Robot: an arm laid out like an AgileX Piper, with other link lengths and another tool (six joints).
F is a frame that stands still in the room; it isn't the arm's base.
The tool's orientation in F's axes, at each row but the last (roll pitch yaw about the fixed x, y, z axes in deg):
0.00, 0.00, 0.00
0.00, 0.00, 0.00
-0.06, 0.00, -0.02
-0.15, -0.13, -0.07
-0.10, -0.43, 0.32
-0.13, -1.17, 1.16
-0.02, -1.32, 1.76
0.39, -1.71, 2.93
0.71, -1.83, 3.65
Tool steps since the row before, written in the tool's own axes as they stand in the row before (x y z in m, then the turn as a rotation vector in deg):
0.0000, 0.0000, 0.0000, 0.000, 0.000, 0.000
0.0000, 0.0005, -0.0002, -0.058, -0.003, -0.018
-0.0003, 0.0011, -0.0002, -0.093, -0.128, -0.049
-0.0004, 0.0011, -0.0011, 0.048, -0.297, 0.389
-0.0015, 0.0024, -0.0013, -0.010, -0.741, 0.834
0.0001, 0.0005, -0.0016, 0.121, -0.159, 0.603
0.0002, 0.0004, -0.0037, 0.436, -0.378, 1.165
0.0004, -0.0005, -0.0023, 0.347, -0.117, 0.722
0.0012, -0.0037, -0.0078, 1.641, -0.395, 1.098
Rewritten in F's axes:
0.0000, 0.0000, 0.0000, 0.000, 0.000, 0.000
0.0000, 0.0005, -0.0002, -0.058, -0.003, -0.018
-0.0003, 0.0011, -0.0002, -0.093, -0.128, -0.049
-0.0004, 0.0011, -0.0011, 0.047, -0.296, 0.390
-0.0015, 0.0024, -0.0013, -0.012, -0.740, 0.835
0.0001, 0.0005, -0.0016, 0.112, -0.155, 0.606
0.0003, 0.0004, -0.0037, 0.420, -0.365, 1.175
0.0005, -0.0005, -0.0023, 0.331, -0.105, 0.731
0.0017, -0.0035, -0.0078, 1.628, -0.306, 1.145

